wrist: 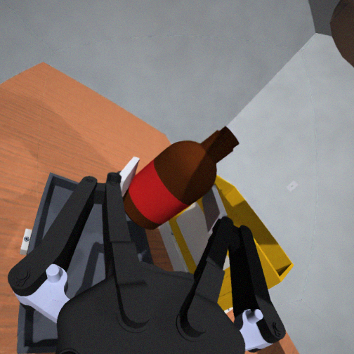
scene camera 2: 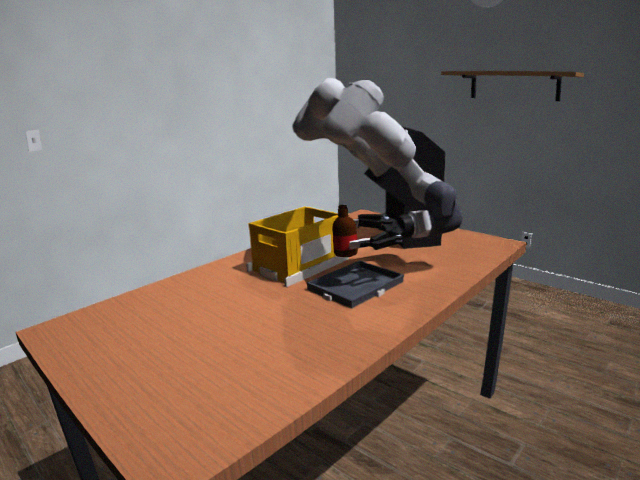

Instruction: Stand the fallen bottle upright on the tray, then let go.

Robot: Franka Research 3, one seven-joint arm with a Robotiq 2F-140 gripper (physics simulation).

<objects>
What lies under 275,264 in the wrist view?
A yellow crate.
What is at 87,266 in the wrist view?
A dark grey tray.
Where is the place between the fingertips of my gripper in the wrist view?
171,179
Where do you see a brown bottle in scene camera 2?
344,228
</objects>
